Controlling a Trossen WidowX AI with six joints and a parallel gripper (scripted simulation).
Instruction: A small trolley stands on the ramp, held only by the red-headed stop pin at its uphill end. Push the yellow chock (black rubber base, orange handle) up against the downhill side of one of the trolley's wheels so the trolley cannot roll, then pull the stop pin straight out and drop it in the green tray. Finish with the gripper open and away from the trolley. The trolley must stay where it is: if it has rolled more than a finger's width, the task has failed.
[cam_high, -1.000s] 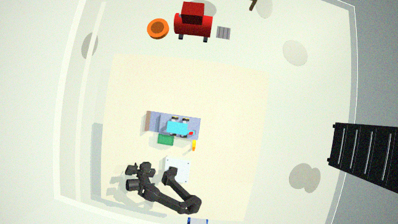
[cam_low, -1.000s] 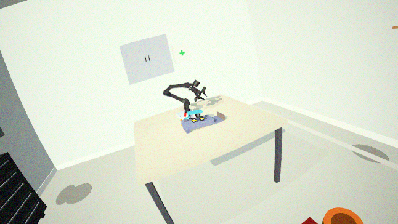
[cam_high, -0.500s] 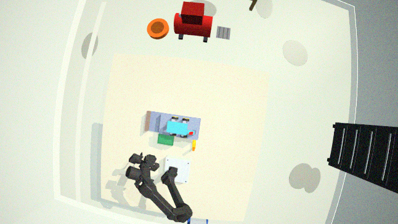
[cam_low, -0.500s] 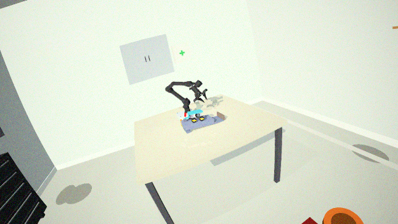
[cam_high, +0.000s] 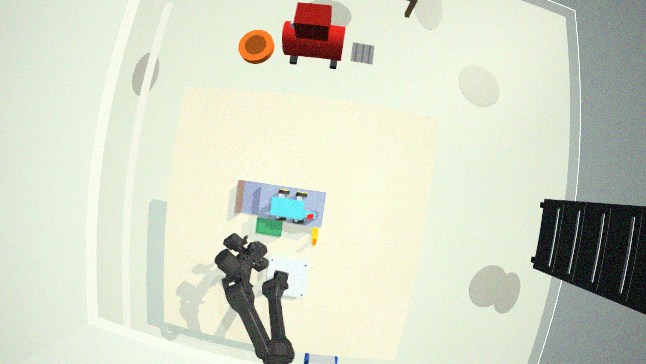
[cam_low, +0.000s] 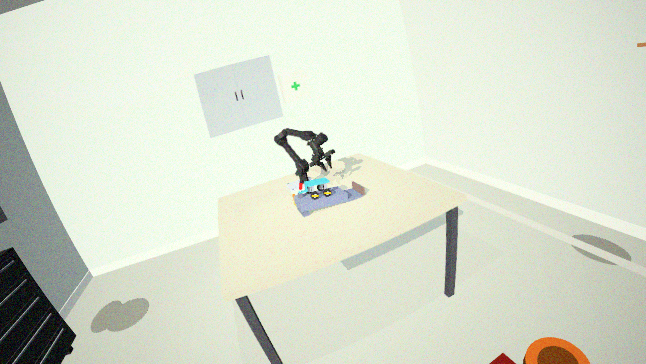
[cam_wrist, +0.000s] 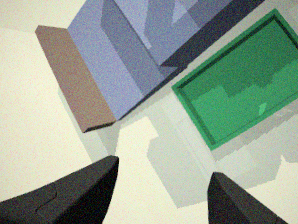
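Now: gripper tip 30 mm short of the yellow chock, 250 mm to the left of it and 130 mm above it. Also, from my gripper tip: cyan trolley (160 mm ahead, 130 mm to the right, 40 mm below); then brown end wall (140 mm ahead, 120 mm to the left, 120 mm below); then green tray (30 mm ahead, 40 mm to the right, 150 mm below).
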